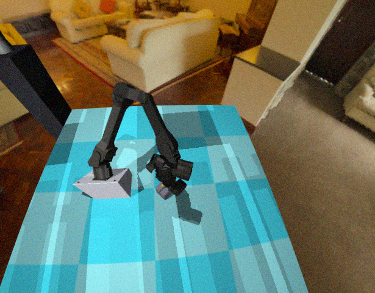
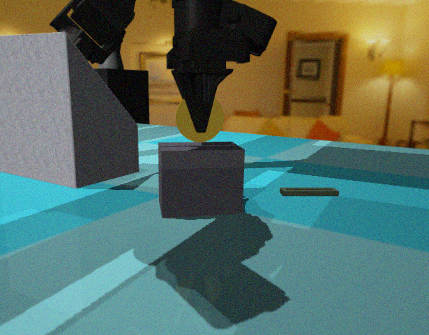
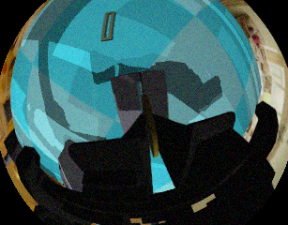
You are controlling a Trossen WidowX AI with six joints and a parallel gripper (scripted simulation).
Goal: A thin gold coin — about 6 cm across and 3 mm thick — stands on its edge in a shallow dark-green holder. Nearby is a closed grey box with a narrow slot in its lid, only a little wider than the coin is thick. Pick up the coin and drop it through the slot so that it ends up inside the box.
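The gold coin lies 20 mm above my gripper tip.
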